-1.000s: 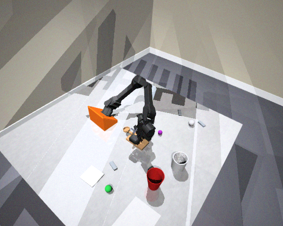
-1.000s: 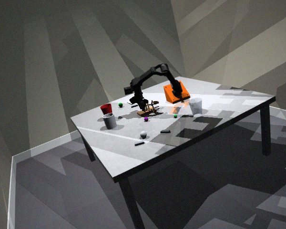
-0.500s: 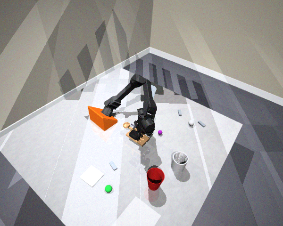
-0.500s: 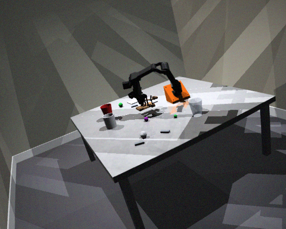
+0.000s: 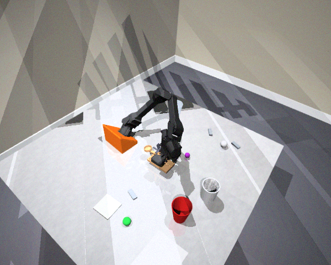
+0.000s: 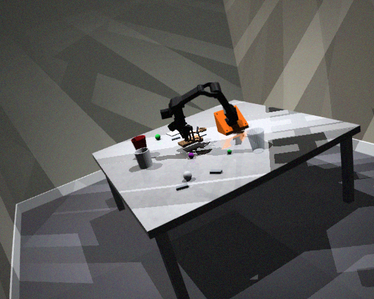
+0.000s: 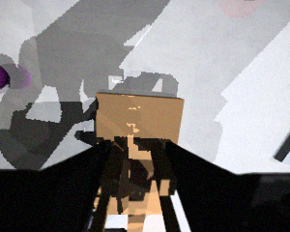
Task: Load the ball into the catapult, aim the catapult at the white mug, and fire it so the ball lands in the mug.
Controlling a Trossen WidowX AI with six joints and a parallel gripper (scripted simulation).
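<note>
The purple ball lies 16 cm to the left of my gripper tip, 5 cm below it and 5 cm ahead of it. From my gripper tip the other things lie so: red cup 24 cm ahead, 19 cm to the right, 3 cm below; white mug 29 cm ahead, 3 cm below, 1 cm to the left; catapult 7 cm behind, 2 cm to the left, 2 cm above.
</note>
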